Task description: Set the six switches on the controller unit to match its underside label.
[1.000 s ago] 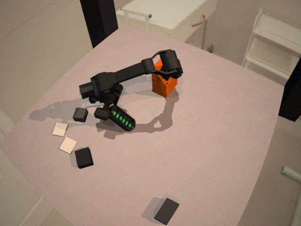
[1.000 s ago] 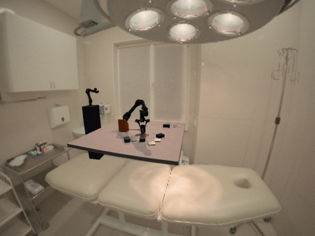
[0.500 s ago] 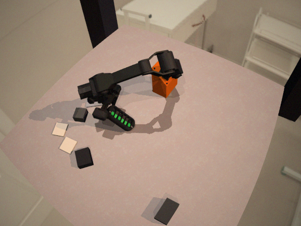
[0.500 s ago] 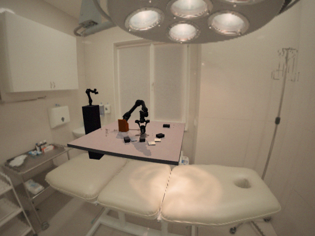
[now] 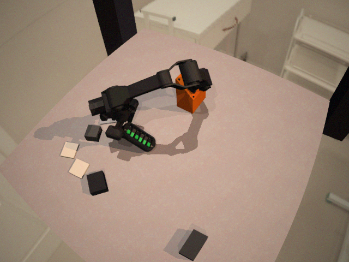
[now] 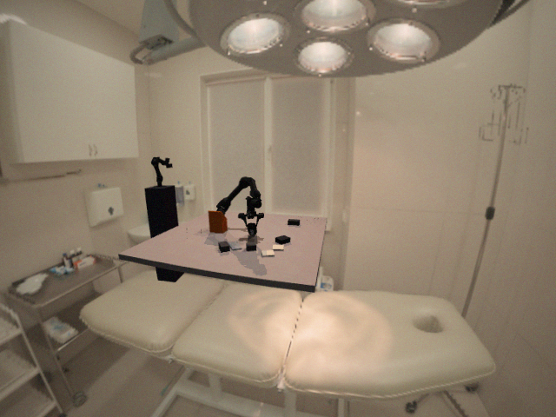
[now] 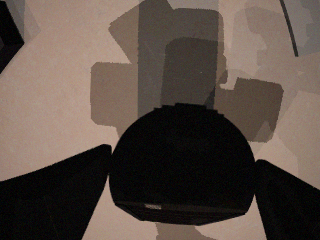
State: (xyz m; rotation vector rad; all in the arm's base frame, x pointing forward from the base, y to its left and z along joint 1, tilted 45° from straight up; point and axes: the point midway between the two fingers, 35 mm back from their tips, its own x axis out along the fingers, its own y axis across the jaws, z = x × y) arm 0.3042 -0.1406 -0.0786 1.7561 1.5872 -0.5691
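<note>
Right now the grey plate is 150 mm to the right of my gripper tip, 100 mm below it and 90 mm behind it. From my gripper tip the other things lie so: small dark cube (190 mm to the right, 80 mm below, 40 mm ahead).
</note>
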